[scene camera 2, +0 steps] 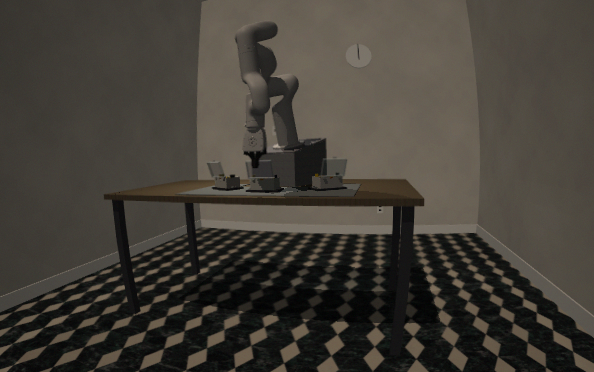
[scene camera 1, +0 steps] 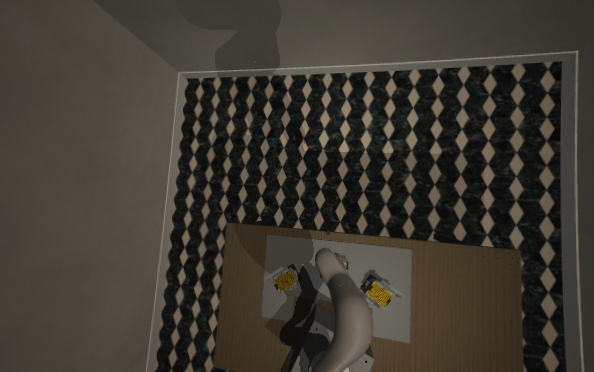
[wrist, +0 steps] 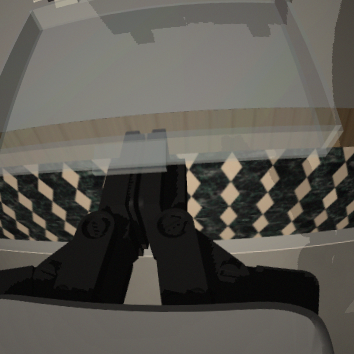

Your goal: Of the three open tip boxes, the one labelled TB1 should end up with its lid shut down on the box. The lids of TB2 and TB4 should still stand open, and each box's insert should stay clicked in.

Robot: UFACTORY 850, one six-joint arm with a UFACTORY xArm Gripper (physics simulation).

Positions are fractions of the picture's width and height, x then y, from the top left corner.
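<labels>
I see a tip box (scene camera 2: 0.43, 0.50), and it sits 1.51 m from the lens. For a grey mat (scene camera 2: 0.59, 0.51), I read 1.47 m from the lens.
</labels>
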